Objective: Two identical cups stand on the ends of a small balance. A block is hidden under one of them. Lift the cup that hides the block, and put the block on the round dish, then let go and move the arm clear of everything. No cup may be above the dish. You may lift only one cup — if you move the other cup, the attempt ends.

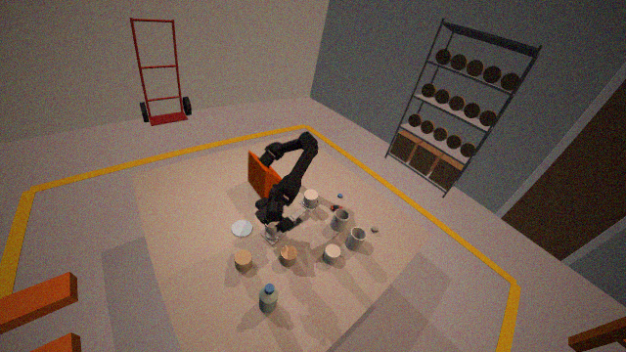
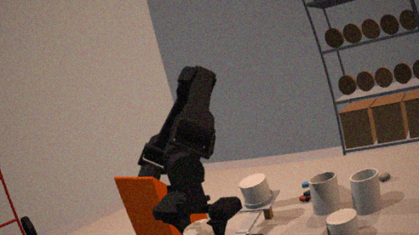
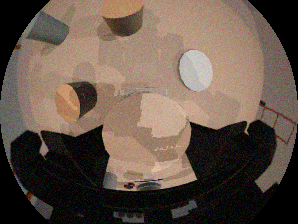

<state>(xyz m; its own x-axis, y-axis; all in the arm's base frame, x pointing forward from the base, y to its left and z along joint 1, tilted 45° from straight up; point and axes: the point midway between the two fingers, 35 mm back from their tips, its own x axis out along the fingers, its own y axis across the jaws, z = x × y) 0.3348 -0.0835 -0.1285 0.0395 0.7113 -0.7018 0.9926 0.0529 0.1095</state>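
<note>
Now: the small grey block 4 cm below my gripper tip and 1 cm to the left of it. Round my gripper tip: bottle 25 cm ahead, 19 cm to the right, 3 cm above; then round dish 12 cm behind, 9 cm to the right, 8 cm below; then balance 14 cm to the left, 5 cm below, 2 cm behind.
</note>
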